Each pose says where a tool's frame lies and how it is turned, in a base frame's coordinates. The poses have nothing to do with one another.
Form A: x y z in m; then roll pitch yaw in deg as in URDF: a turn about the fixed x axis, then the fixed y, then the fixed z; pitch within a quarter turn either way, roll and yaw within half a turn.
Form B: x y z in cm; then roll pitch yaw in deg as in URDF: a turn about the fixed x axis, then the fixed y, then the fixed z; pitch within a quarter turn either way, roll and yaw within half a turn. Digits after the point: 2 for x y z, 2 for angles.
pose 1, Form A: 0.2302, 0.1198, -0.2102, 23.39, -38.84, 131.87
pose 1, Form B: 23.02, 11.98, -21.02, 23.39, -38.84, 131.87
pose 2, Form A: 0.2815, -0.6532, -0.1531, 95.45, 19.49, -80.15
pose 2, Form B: 28.15, -65.32, -15.31, 95.45, 19.49, -80.15
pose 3, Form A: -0.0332, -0.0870, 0.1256, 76.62, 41.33, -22.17
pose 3, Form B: -3.32, -8.70, 12.56, 76.62, 41.33, -22.17
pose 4, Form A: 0.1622, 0.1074, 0.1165, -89.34, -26.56, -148.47
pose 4, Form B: 16.22, 10.74, 11.65, -89.34, -26.56, -148.47
